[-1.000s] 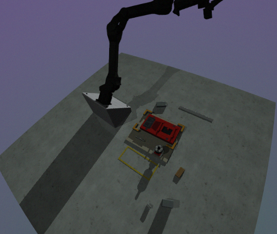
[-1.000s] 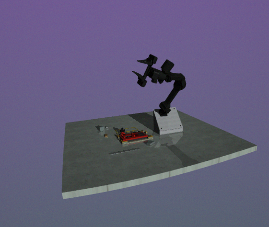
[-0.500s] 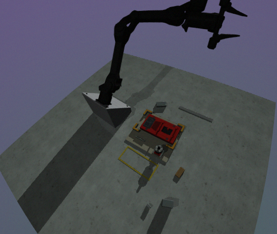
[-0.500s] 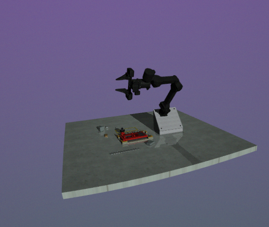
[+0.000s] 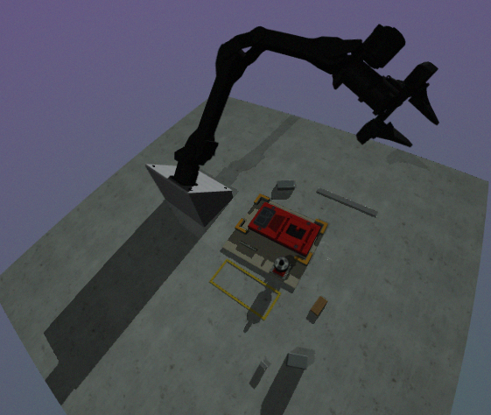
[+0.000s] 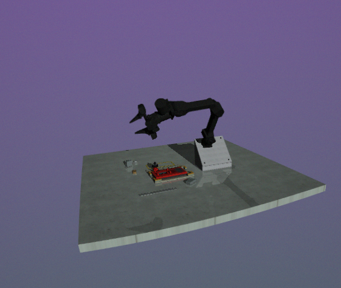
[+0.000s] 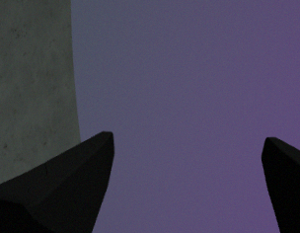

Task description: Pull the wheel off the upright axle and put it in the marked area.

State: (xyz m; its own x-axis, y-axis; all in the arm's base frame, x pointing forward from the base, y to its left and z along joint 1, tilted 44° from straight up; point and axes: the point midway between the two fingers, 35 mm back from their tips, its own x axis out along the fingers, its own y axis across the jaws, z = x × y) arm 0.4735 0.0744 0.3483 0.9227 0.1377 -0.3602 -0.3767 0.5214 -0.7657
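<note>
The grey base board is 210 mm behind my gripper tip, 200 mm to the right of it and 340 mm below it. The rest, counted from my gripper tip: brown block (310 mm to the right, 350 mm below); then long grey bar (100 mm behind, 40 mm to the left, 350 mm below).
</note>
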